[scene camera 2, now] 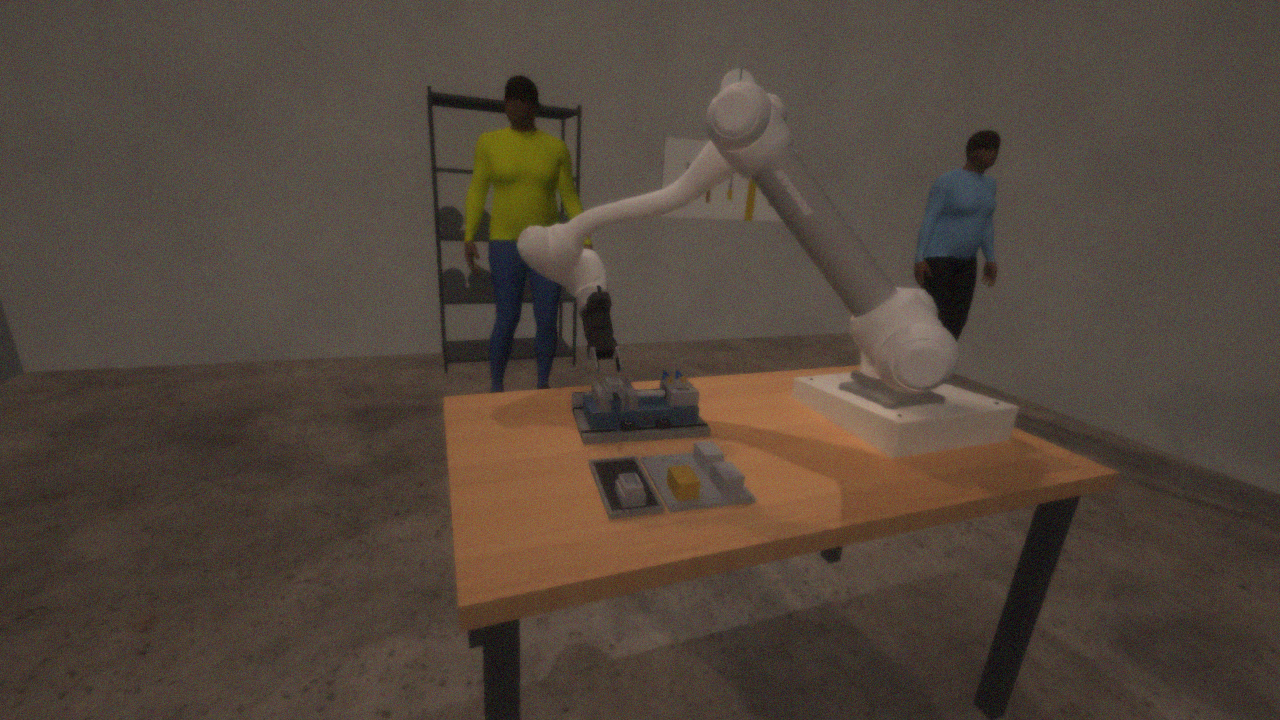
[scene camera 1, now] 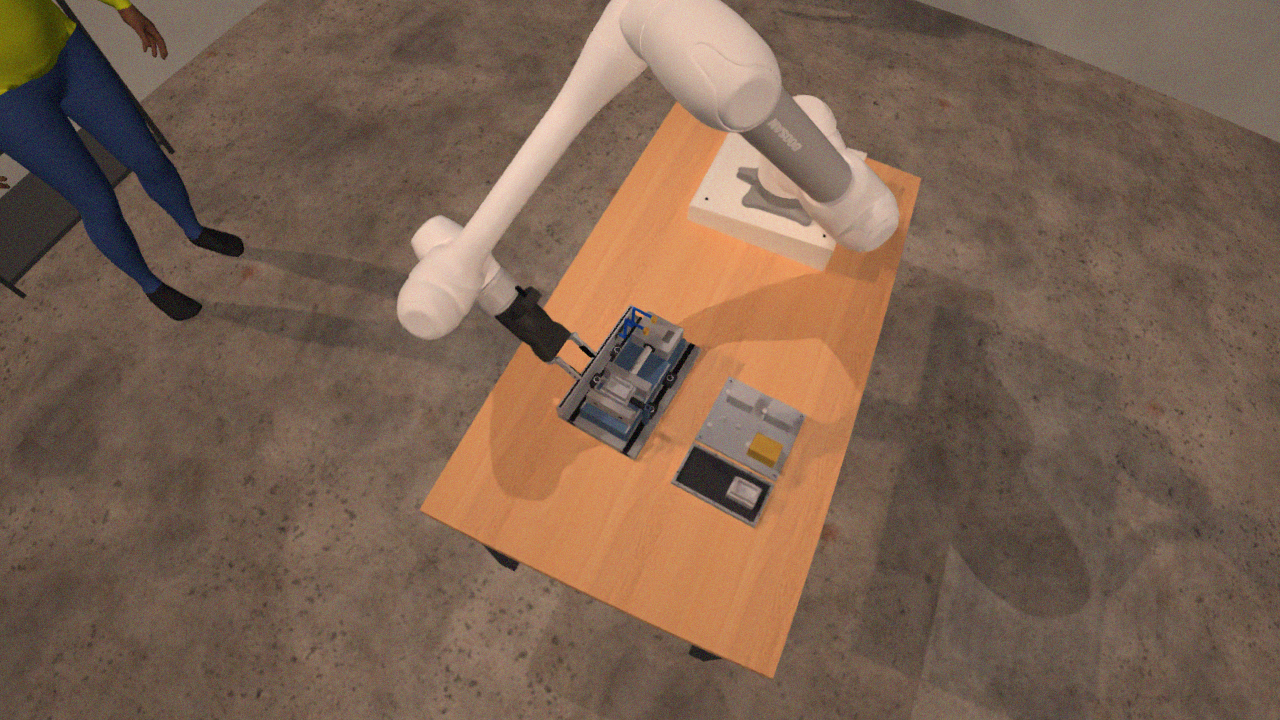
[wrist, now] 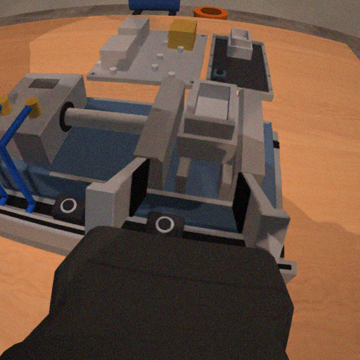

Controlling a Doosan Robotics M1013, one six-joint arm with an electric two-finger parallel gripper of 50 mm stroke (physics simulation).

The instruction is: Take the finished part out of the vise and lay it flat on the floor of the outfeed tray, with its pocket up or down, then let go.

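Frame: origin at the arm's base, x ahead, y left, z up, level; centimetres.
Where they show: gripper, fingertip midpoint: (scene camera 2: pixel 608 370) (scene camera 1: pixel 586 367); arm's base, origin of the base link: (scene camera 2: pixel 889 395) (scene camera 1: pixel 784 192).
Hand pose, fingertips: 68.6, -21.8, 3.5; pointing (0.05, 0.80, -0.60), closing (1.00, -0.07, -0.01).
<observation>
Things, the pixels of their top centre, and the offset from my fingertips, as dx, dy, dz.
- finished part, middle of its top: (scene camera 1: pixel 618 386) (scene camera 2: pixel 613 380) +1.2, +7.7, +0.4
- blue vise, middle of its top: (scene camera 1: pixel 633 363) (scene camera 2: pixel 640 384) -5.6, +7.9, -1.2
- pocketed grey part, middle of its top: (scene camera 2: pixel 631 480) (scene camera 1: pixel 746 489) +7.6, +38.9, -7.0
- grey plate, middle of its top: (scene camera 2: pixel 695 476) (scene camera 1: pixel 752 426) -7.2, +35.6, -10.3
- yellow block, middle of its top: (scene camera 2: pixel 683 474) (scene camera 1: pixel 766 447) -2.6, +39.7, -6.7
- grey actuator block, middle of its top: (scene camera 1: pixel 658 331) (scene camera 2: pixel 679 385) -15.0, +9.4, -1.5
The finished part (scene camera 1: pixel 619 387) (wrist: pixel 211 125), a light grey block with its pocket up, sits between the two grey jaws of the blue vise (scene camera 1: pixel 651 360) (scene camera 2: pixel 640 415) (wrist: pixel 97 145). My gripper (scene camera 1: pixel 584 363) (scene camera 2: pixel 604 365) (wrist: pixel 191 183) is open and empty. It is tilted, at the vise's long side away from the trays, its fingertips short of the part in the wrist view. The outfeed tray (scene camera 1: pixel 707 467) (scene camera 2: pixel 610 480) (wrist: pixel 250 70) has a dark floor and a low light rim. Another pocketed grey part (scene camera 1: pixel 743 491) (scene camera 2: pixel 630 489) (wrist: pixel 240 46) lies in it.
A grey plate (scene camera 1: pixel 735 431) (scene camera 2: pixel 662 472) (wrist: pixel 145 62) with two grey blocks and a yellow block (scene camera 1: pixel 765 449) (scene camera 2: pixel 683 482) (wrist: pixel 182 35) adjoins the tray. Blue hoses (wrist: pixel 15 135) and a grey actuator block (scene camera 1: pixel 663 333) (wrist: pixel 42 110) stand at one vise end. A vise jaw (wrist: pixel 162 127) rises beside the part.
</observation>
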